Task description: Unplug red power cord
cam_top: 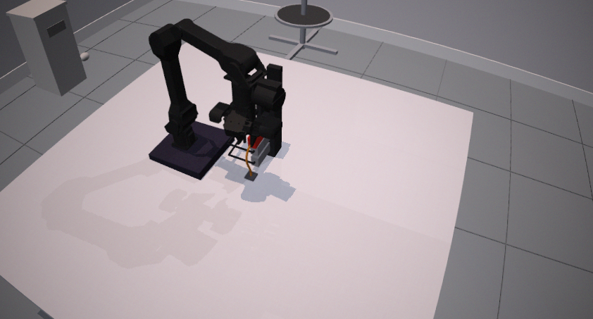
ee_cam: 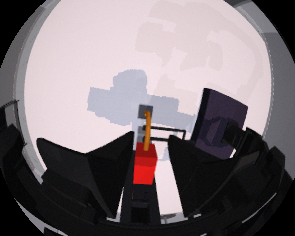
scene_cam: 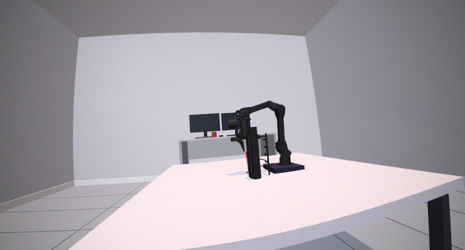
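My gripper tip is now 70 mm to the right of the red plug and 10 mm above it. Round my gripper tip: grey foot 10 mm to the left, 130 mm below.
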